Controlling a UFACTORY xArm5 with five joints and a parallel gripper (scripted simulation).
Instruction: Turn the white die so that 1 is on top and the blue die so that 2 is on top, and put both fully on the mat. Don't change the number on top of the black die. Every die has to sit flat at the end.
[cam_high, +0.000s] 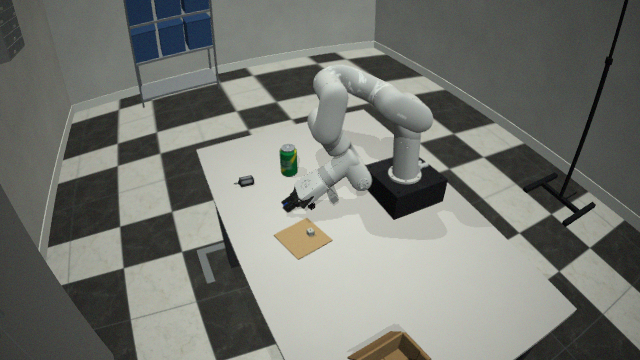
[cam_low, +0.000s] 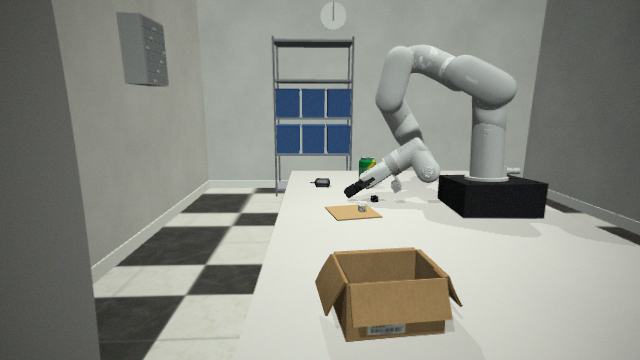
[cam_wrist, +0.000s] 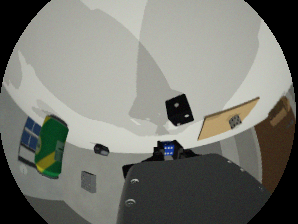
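My gripper is now 8 cm past the black die, 3 cm above it and 1 cm to the right of it. The rest, counted from my hand: blue die (1 cm below, 1 cm ahead); then tan mat (14 cm to the left, 3 cm below); then white die (14 cm to the left, 2 cm below, 2 cm behind).
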